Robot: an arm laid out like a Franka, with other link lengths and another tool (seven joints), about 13 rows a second.
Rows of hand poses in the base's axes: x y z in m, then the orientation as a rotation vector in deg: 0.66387 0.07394 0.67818 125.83 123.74 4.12; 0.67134 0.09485 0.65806 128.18 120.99 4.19; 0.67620 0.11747 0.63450 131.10 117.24 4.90; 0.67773 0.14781 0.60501 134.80 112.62 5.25; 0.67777 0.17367 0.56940 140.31 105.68 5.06; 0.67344 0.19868 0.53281 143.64 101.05 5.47; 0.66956 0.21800 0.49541 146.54 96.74 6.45; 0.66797 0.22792 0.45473 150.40 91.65 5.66
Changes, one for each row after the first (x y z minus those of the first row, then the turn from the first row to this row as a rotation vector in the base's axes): 0.00747 0.02091 -0.02012 -0.03 -0.20 -2.35; 0.01233 0.04353 -0.04368 0.15 -0.81 -5.42; 0.01386 0.07387 -0.07317 0.31 -1.16 -9.26; 0.01390 0.09973 -0.10878 0.43 -1.12 -15.04; 0.00957 0.12474 -0.14537 0.74 -1.37 -18.74; 0.00569 0.14406 -0.18277 1.32 -1.87 -22.10; 0.00410 0.15398 -0.22345 1.47 -1.20 -26.26
